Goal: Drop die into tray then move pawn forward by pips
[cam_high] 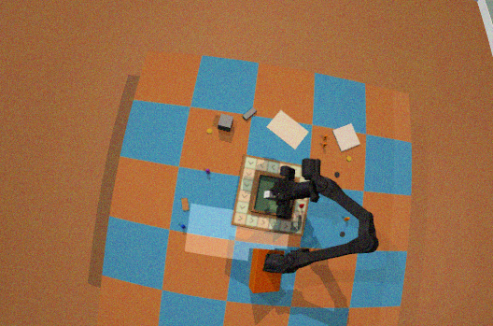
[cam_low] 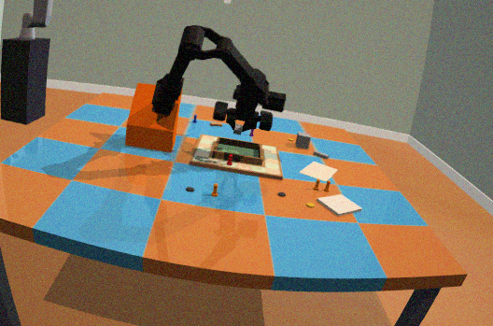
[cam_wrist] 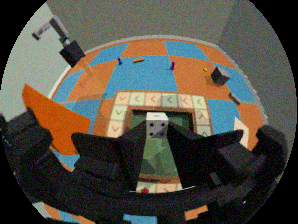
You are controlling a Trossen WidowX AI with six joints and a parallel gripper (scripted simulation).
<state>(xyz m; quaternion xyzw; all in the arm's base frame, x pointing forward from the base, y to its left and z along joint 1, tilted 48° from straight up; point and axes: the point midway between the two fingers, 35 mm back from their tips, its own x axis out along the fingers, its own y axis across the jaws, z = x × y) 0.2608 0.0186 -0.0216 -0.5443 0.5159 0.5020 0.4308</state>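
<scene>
Now: the white die right at my gripper tip. From my gripper tip the other things lie so: grey cube (260 mm ahead, 220 mm to the left, 60 mm below); then red pawn (10 mm behind, 150 mm to the right, 60 mm below); then purple pawn (50 mm ahead, 240 mm to the left, 70 mm below).
</scene>
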